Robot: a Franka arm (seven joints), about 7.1 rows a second.
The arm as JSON. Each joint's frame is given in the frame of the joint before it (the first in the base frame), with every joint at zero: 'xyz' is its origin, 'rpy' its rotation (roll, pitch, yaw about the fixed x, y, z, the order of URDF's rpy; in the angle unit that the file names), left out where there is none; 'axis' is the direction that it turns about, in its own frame. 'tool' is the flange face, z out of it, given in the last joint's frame.
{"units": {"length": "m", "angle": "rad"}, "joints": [
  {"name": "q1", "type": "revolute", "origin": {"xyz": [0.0, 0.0, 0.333], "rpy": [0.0, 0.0, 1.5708]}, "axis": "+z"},
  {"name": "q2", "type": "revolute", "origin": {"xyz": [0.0, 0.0, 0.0], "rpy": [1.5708, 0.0, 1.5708]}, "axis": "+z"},
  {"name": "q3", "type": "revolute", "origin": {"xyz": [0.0, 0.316, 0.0], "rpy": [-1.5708, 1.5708, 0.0]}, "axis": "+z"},
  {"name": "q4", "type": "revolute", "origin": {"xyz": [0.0, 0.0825, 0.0], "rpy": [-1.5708, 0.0, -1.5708]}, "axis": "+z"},
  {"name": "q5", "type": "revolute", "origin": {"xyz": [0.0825, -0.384, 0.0], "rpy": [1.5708, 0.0, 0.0]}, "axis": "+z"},
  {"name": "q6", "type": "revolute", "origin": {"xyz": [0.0, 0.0, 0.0], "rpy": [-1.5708, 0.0, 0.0]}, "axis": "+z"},
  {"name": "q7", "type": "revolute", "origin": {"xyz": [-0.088, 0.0, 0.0], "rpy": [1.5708, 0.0, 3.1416]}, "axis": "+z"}
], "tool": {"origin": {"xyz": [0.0, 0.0, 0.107]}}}
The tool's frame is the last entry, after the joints.
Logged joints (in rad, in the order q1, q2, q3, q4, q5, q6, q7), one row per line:
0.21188 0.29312 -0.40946 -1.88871 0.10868 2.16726 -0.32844
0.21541 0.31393 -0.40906 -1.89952 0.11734 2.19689 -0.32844
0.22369 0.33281 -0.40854 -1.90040 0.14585 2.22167 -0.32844
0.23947 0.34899 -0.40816 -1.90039 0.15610 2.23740 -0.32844
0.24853 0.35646 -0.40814 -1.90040 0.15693 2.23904 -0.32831
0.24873 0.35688 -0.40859 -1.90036 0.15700 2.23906 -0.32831
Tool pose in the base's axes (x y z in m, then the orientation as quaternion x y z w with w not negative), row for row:
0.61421 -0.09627 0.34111 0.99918 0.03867 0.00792 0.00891
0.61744 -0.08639 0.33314 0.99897 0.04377 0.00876 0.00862
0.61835 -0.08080 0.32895 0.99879 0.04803 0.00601 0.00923
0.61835 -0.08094 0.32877 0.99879 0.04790 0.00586 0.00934
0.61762 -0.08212 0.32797 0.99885 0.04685 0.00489 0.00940
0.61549 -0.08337 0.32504 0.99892 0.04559 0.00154 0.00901
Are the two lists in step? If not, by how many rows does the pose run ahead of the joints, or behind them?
The pose runs 2 rows ahead of the joints: the pose in row i belongs to the joints in row i + 2.
